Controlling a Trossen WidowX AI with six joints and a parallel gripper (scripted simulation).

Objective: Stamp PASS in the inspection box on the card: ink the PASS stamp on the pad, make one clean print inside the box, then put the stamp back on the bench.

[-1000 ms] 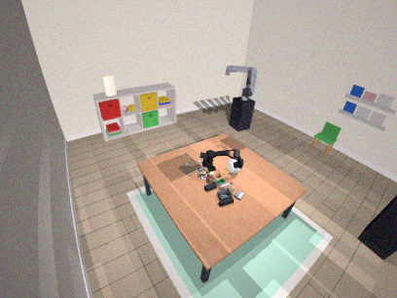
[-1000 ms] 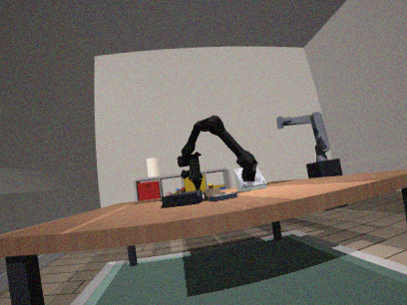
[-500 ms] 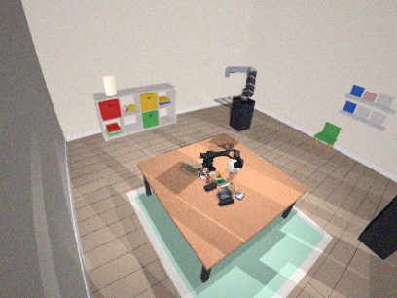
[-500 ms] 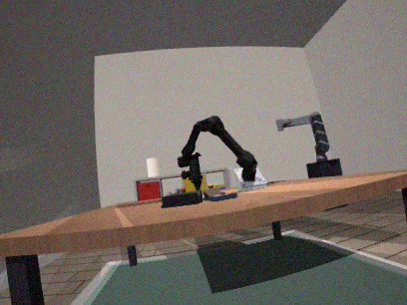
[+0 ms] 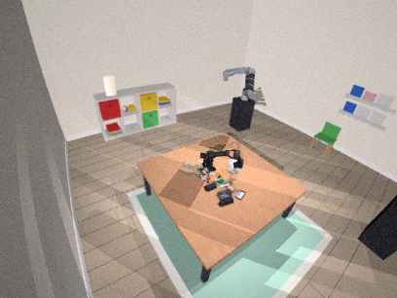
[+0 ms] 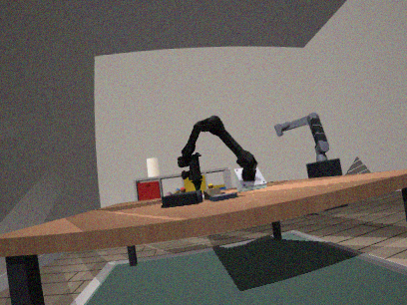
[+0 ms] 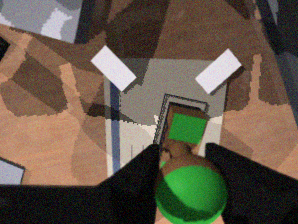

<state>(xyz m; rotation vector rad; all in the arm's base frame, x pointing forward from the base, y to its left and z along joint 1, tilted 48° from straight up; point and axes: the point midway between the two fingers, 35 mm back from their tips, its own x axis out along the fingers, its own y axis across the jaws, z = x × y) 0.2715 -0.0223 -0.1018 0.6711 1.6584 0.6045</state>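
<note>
Now: gripper tip right at the PASS stamp. Also, from my gripper tip: grey block: 90 mm ahead, 50 mm to the left, 10 mm below; then pale card: 30 mm below, 10 mm to the left; then grey strip: 80 mm to the right, 20 mm below, 10 mm ahead.
</note>
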